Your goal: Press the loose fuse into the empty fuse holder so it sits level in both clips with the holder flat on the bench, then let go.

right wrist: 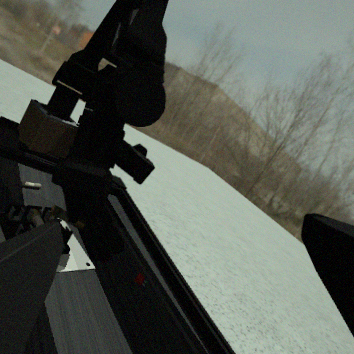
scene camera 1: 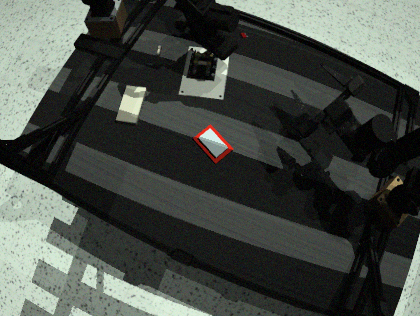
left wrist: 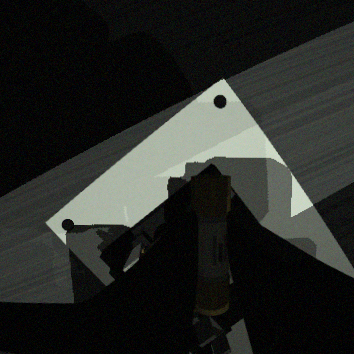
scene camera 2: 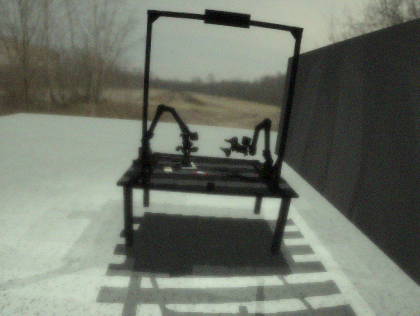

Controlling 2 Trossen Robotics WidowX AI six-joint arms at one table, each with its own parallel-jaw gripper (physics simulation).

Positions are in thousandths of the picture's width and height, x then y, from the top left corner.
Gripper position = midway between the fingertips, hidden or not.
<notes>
The right gripper (scene camera 1: 730, 242) is open, holding nothing. On the table rest a cream block (scene camera 1: 318, 312) and a red-framed card (scene camera 1: 504, 451). Further things: the left gripper (scene camera 1: 504, 157).
The left gripper shows as well in the right wrist view (right wrist: 205, 620) and in the left wrist view (left wrist: 595, 629). The right gripper shows as well in the right wrist view (right wrist: 518, 651). The right wrist view misses the red-framed card: it is out of frame. The left wrist view does not show the red-framed card: it is out of frame.
</notes>
